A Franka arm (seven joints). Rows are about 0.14 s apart.
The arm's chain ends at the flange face. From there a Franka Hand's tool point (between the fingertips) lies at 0.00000 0.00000 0.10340 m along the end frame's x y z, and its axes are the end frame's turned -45 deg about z.
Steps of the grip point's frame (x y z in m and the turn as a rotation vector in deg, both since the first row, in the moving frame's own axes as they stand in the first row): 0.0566 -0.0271 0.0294 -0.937 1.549 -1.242; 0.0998 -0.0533 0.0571 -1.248 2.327 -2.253; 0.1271 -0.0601 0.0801 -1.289 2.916 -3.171; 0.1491 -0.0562 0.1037 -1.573 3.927 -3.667
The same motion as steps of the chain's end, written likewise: 0.0177 -0.0584 0.0295 0.433 1.758 -1.242; 0.0283 -0.1068 0.0572 0.763 2.528 -2.253; 0.0421 -0.1301 0.0803 1.150 2.973 -3.171; 0.0588 -0.1419 0.1040 1.665 3.889 -3.667
